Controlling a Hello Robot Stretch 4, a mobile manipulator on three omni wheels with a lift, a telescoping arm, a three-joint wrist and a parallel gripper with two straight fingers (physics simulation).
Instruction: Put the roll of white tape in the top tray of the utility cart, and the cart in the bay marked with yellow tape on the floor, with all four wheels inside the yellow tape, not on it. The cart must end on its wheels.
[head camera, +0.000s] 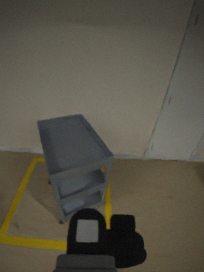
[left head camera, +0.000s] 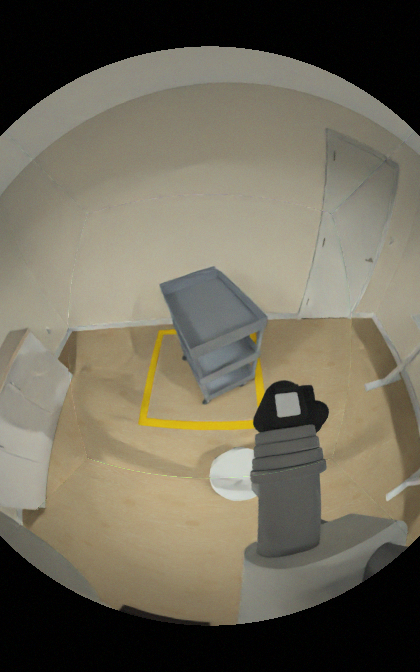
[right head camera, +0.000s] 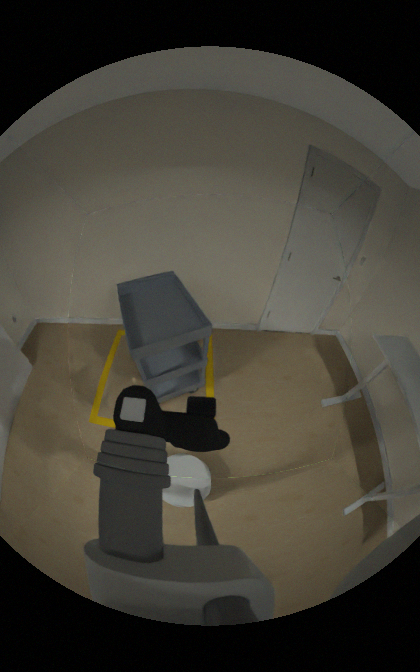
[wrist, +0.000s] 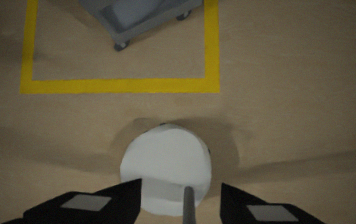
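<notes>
The grey three-shelf utility cart (head camera: 82, 167) (left head camera: 230, 334) (right head camera: 170, 341) (wrist: 154, 21) stands upright, turned at an angle inside the yellow tape outline (head camera: 30, 242) (left head camera: 195, 425) (right head camera: 106, 380) (wrist: 120, 86). Its two near wheels show inside the tape in the wrist view, and a far left wheel shows inside in the left head view. The remaining wheel is hidden. No roll shows in its top tray. The roll of white tape does not show in any view. My gripper (wrist: 180, 197) points down, open and empty, in front of the bay; its fingertips are hidden in the head views.
My round white base (left head camera: 230, 472) (right head camera: 187, 475) (wrist: 167, 155) is below the gripper, in front of the bay. A wall stands behind the cart, with a door (head camera: 177, 105) (left head camera: 350, 225) (right head camera: 315, 250) at right. A white cabinet (left head camera: 30, 425) stands left; a white table (right head camera: 402, 352) stands right.
</notes>
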